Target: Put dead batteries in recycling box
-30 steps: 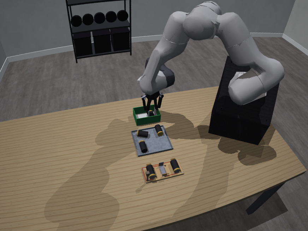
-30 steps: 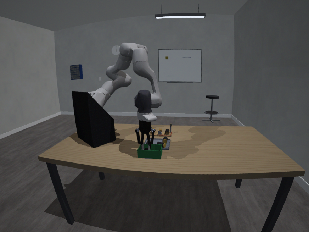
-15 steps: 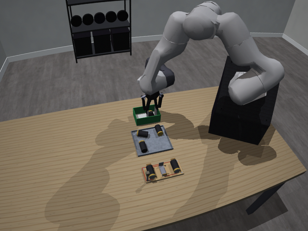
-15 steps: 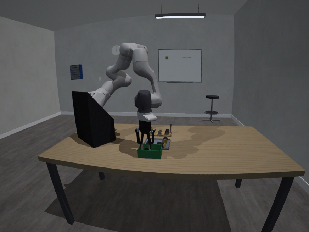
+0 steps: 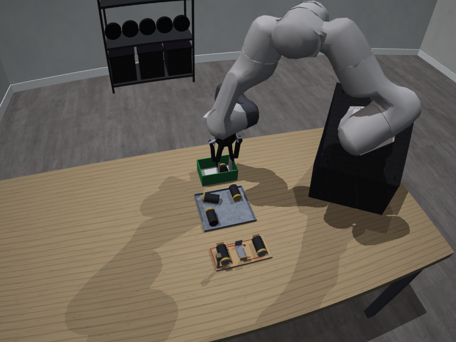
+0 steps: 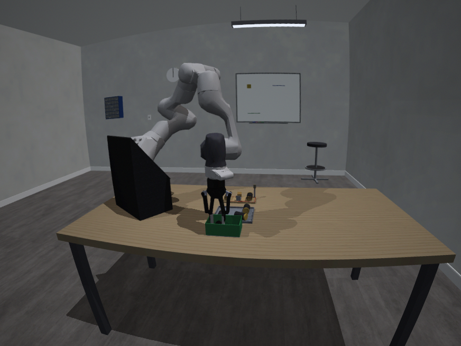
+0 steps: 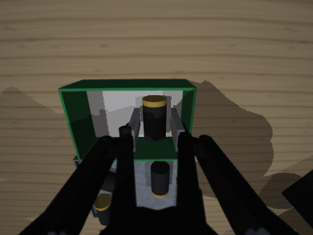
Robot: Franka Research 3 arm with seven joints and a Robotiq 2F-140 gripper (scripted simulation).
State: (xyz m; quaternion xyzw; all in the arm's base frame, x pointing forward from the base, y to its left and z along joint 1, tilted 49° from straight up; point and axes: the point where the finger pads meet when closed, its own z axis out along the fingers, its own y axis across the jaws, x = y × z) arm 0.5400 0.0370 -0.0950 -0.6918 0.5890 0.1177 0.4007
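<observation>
Right now the green recycling box is 3 cm ahead of my hand, 1 cm to the left of it and 3 cm below it. Also, from my hand: grey tray (1 cm behind, 19 cm to the left, 5 cm below); wooden holder board (7 cm behind, 39 cm to the left, 4 cm below); thin post (1 cm ahead, 45 cm to the left, 1 cm below).
</observation>
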